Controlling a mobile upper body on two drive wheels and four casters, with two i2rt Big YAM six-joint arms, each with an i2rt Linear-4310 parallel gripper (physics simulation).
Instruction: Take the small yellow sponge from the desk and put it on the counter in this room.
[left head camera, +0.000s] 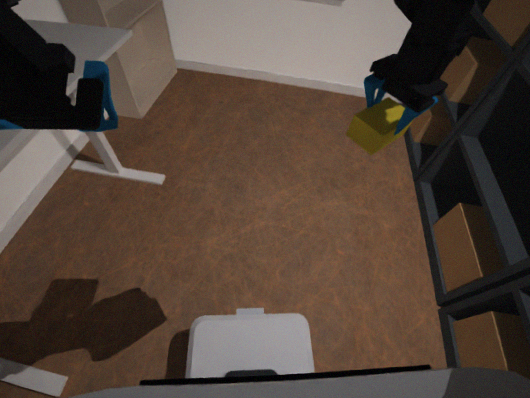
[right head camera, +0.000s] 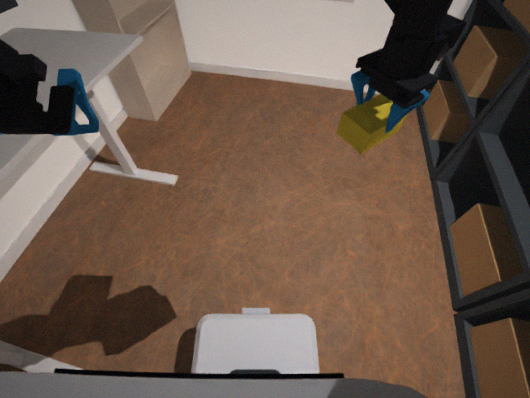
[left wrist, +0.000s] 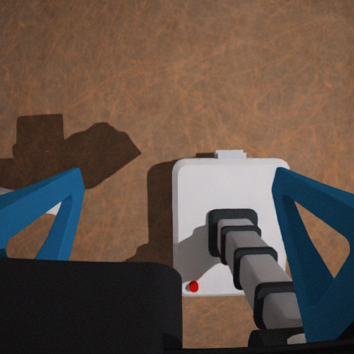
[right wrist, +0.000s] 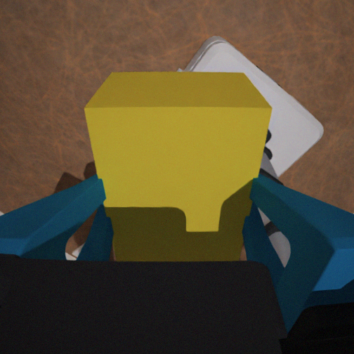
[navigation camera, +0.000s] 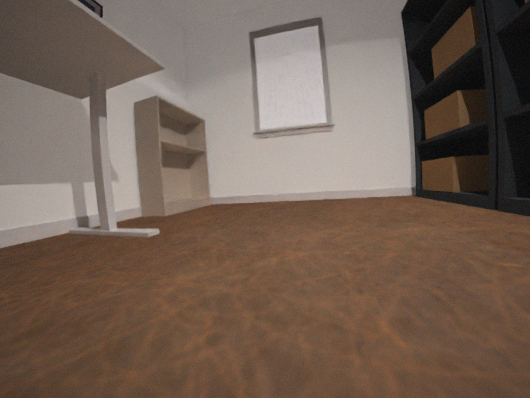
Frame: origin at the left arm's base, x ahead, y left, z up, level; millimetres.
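Seen in the pictures: left gripper, between the fingertips: (left head camera: 76, 122) (right head camera: 61, 127); right gripper, between the fingertips: (left head camera: 382, 124) (right head camera: 373, 121).
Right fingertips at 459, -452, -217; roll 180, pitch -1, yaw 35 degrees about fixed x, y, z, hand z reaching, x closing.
Offsets run from my right fingertips to a thing's top centre, as dx, dy, dz. "*": to the spot under its first point.
The yellow sponge @[-3, +5, +23] (left head camera: 367, 137) (right head camera: 361, 134) (right wrist: 177, 145) is a thick block held up above the floor. My right gripper (left head camera: 384, 119) (right head camera: 373, 117) (right wrist: 177, 176) is shut on it, with one blue finger on each side. My left gripper (left wrist: 177, 178) is open and empty, far to the left of the sponge in the head views. The grey desk (left head camera: 100, 37) (right head camera: 90, 50) (navigation camera: 60, 45) is at the upper left, partly hidden by my left arm in the head views. I cannot make out a counter in these views.
A beige bookcase (left head camera: 145, 75) (right head camera: 160, 70) (navigation camera: 148, 160) stands beyond the desk. A dark rack @[* +395, -979, -1116] (left head camera: 431, 225) (right head camera: 446, 225) (navigation camera: 491, 150) with several cardboard boxes runs along the right, close to my right arm. The desk's white foot (left head camera: 142, 176) (right head camera: 155, 176) (navigation camera: 135, 232) stands on the floor.
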